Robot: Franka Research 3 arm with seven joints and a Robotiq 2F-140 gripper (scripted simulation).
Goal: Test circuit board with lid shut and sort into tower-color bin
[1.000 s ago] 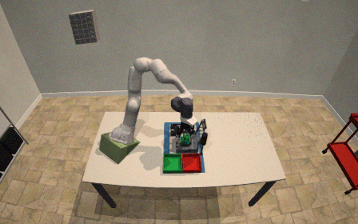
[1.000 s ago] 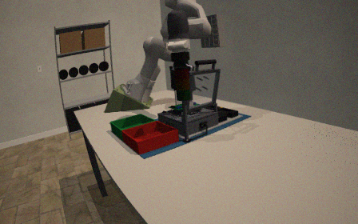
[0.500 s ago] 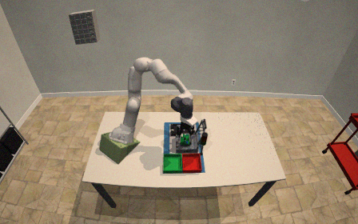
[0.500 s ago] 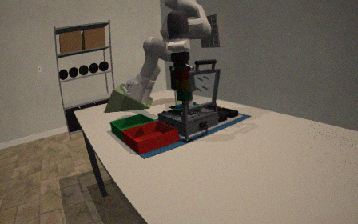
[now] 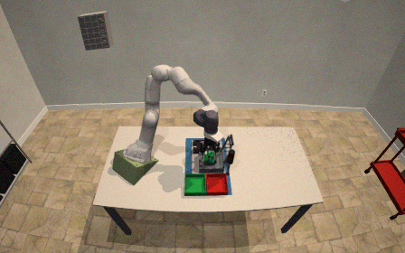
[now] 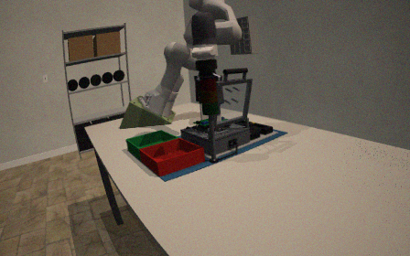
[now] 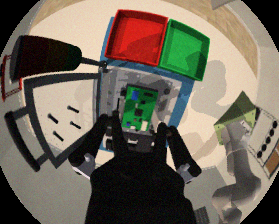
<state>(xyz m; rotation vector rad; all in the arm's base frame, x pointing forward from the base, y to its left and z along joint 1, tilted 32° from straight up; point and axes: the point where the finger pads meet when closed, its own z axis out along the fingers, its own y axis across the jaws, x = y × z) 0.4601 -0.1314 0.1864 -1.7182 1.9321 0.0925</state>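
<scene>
Right now the green circuit board is 2 cm below my hand. Round my hand: plate 1 cm ahead, 1 cm to the left, 4 cm below; then red bin 4 cm ahead, 20 cm to the right, 9 cm below; then clear lid 13 cm ahead, 8 cm above.
</scene>
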